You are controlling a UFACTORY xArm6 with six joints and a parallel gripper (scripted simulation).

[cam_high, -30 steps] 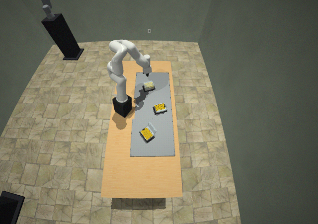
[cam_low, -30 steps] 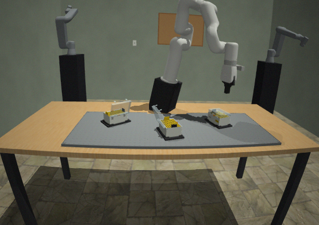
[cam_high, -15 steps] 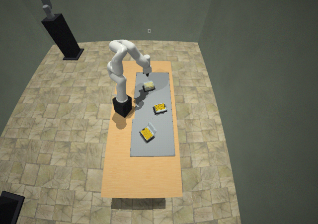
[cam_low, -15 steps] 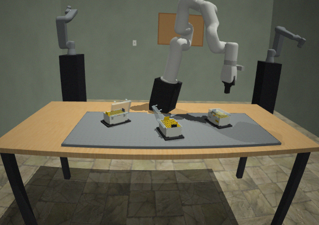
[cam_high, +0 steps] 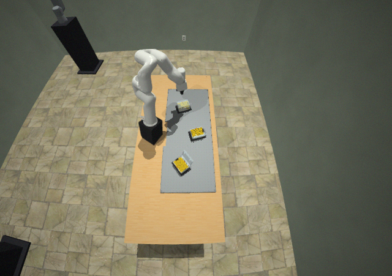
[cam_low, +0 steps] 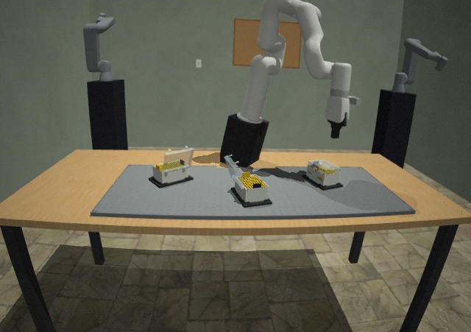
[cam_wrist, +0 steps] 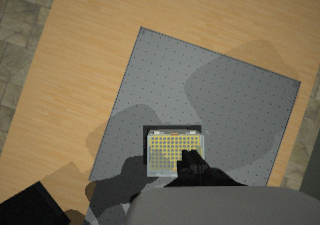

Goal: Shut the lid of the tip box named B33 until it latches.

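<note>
Now: the yellow tip rack 2 cm ahead of my hand, 4 cm to the right of it and 15 cm below it.
</note>
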